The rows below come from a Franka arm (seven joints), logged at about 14 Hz.
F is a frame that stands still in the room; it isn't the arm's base.
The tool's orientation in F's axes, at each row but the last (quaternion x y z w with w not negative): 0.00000 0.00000 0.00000 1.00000; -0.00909 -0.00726 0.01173 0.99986; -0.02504 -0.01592 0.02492 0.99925; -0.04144 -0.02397 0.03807 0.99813; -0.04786 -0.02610 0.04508 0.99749; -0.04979 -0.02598 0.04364 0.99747
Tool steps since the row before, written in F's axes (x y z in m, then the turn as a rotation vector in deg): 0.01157 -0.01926 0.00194 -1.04 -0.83 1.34; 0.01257 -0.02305 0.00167 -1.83 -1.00 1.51; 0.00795 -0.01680 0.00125 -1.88 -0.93 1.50; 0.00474 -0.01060 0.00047 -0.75 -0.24 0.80; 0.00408 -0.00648 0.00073 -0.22 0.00 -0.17; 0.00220 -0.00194 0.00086 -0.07 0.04 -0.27
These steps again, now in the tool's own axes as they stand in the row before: 0.01157 -0.01926 0.00194 -1.04 -0.83 1.34; 0.01205 -0.02336 0.00107 -1.83 -0.98 1.52; 0.00712 -0.01721 0.00016 -1.88 -0.91 1.51; 0.00392 -0.01092 -0.00063 -0.73 -0.25 0.82; 0.00349 -0.00685 -0.00011 -0.23 0.04 -0.16; 0.00206 -0.00220 0.00054 -0.08 0.07 -0.26
